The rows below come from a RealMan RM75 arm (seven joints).
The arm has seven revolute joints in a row. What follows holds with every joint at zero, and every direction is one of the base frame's. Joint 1 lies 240.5 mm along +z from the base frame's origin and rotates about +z. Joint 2 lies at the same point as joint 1 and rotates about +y. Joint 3 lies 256 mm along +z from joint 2 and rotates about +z. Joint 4 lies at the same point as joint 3 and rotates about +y. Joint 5 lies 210 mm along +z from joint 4 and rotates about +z. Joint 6 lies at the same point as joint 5 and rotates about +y. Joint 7 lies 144 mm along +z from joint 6 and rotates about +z. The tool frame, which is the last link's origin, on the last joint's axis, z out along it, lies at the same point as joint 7; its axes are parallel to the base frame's.
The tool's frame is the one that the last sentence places.
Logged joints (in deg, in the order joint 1, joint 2, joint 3, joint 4, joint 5, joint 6, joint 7), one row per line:
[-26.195, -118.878, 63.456, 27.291, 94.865, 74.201, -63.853]
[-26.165, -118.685, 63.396, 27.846, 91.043, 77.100, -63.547]
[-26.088, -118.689, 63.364, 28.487, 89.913, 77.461, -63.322]
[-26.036, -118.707, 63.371, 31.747, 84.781, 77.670, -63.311]
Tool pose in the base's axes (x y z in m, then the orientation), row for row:
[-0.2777, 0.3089, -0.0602, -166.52, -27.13, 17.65]
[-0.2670, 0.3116, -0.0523, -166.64, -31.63, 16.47]
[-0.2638, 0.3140, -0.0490, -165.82, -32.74, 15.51]
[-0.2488, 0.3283, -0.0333, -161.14, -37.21, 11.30]
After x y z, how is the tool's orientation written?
As angles about the fixed x, y, z axes (roll, pitch, yaw), in degrees.
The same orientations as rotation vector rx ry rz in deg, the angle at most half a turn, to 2 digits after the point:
[-156.47, -28.88, -35.04]
[-154.97, -27.70, -41.47]
[-154.08, -26.75, -42.87]
[-149.35, -23.25, -48.09]

